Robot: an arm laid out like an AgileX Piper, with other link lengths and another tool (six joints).
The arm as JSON. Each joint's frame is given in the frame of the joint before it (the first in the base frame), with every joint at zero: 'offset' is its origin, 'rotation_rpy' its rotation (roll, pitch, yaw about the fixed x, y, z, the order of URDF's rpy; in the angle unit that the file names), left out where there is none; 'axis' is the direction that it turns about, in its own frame. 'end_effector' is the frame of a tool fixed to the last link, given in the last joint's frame.
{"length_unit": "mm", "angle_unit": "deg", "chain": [
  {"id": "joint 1", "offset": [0.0, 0.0, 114.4], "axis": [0.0, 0.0, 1.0]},
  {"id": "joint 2", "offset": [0.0, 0.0, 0.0], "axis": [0.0, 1.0, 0.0]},
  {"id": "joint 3", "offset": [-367.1, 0.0, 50.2], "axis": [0.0, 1.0, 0.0]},
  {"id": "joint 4", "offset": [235.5, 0.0, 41.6], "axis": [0.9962, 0.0, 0.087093]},
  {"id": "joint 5", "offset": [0.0, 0.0, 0.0], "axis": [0.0, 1.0, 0.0]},
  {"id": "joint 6", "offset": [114.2, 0.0, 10.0], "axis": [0.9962, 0.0, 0.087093]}
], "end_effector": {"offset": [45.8, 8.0, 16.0], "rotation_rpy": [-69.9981, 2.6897, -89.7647]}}
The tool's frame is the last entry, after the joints.
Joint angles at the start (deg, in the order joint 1, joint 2, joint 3, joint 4, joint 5, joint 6): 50.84, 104.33, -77.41, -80.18, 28.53, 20.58
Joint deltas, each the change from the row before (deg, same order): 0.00, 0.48, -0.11, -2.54, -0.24, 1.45; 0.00, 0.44, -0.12, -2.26, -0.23, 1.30; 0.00, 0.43, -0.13, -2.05, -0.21, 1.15; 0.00, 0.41, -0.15, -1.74, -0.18, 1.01; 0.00, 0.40, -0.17, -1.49, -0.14, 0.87; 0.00, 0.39, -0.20, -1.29, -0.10, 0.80; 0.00, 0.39, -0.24, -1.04, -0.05, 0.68; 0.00, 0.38, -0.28, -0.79, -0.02, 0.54; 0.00, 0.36, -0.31, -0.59, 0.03, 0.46; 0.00, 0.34, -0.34, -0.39, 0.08, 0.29; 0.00, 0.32, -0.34, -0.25, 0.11, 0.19; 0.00, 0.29, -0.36, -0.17, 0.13, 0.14; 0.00, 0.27, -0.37, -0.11, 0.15, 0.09; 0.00, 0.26, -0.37, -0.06, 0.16, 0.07; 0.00, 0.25, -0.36, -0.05, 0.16, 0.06
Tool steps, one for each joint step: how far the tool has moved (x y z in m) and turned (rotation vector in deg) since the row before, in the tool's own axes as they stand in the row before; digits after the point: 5 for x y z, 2 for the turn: -0.00006, -0.00113, 0.00336, 0.53, 0.46, -1.12; -0.00016, -0.00115, 0.00306, 0.51, 0.39, -0.98; -0.00035, -0.00109, 0.00296, 0.48, 0.31, -0.91; -0.00046, -0.00100, 0.00278, 0.42, 0.25, -0.74; -0.00055, -0.00086, 0.00266, 0.35, 0.20, -0.63; -0.00050, -0.00079, 0.00257, 0.30, 0.20, -0.50; -0.00049, -0.00065, 0.00253, 0.22, 0.18, -0.37; -0.00042, -0.00058, 0.00243, 0.16, 0.16, -0.26; -0.00023, -0.00047, 0.00229, 0.10, 0.18, -0.14; -0.00006, -0.00035, 0.00213, 0.03, 0.17, -0.10; -0.00002, -0.00023, 0.00198, -0.02, 0.16, -0.07; 0.00027, -0.00025, 0.00181, -0.04, 0.19, -0.03; 0.00044, -0.00023, 0.00168, -0.06, 0.21, -0.01; 0.00047, -0.00020, 0.00161, -0.08, 0.21, 0.02; 0.00047, -0.00018, 0.00155, -0.08, 0.20, 0.02
